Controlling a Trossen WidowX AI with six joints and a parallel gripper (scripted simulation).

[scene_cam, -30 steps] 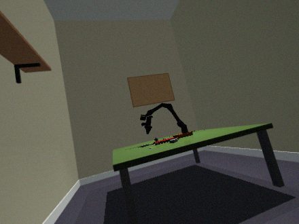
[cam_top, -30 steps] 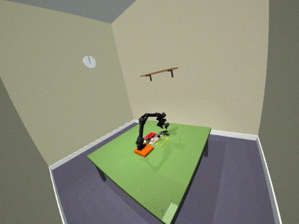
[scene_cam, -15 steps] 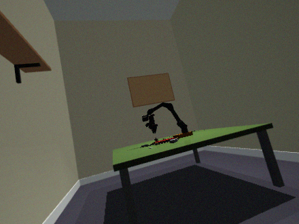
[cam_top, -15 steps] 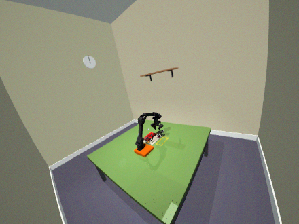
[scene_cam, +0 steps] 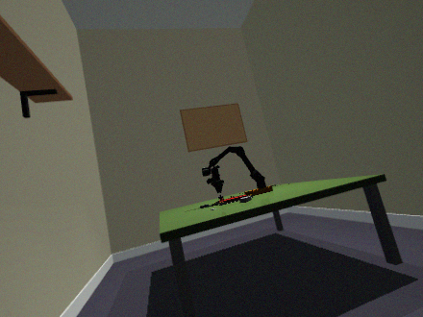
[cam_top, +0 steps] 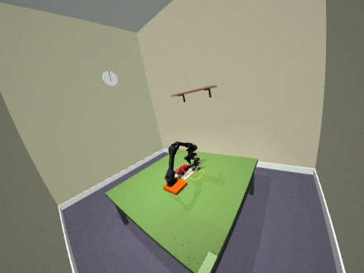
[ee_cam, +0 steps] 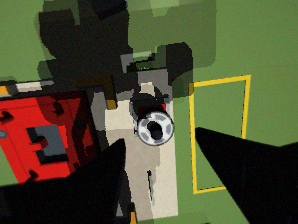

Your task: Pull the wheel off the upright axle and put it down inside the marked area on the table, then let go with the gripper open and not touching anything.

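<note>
The grey task board is 10 cm to the left of my gripper tip, 6 cm below it and 6 cm behind it.
</note>
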